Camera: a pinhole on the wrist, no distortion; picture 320 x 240 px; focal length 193.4 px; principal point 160.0 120.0 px. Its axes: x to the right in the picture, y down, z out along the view. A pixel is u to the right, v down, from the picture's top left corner.
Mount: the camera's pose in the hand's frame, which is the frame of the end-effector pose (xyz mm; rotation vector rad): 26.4 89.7 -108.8 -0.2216 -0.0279 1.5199
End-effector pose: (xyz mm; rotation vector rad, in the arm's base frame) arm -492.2 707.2 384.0 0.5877 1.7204 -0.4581
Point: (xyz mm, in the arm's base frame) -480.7 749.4 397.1
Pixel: 24.2 161.0
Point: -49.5 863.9 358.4
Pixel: 281.2 123.0
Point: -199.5 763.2 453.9
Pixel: 214.4 176.4
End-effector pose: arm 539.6 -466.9 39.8 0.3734 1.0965 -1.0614
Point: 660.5 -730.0 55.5
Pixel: 67.6 24.1
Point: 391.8 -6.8 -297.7
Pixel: behind the camera
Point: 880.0 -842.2 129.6
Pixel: 135.3 51.2
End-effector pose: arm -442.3 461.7 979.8 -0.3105 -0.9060 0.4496
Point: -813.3 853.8 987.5
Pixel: 272.6 105.5
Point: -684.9 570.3 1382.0
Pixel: 93.7 17.3
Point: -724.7 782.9 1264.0
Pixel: 189.4 22.3
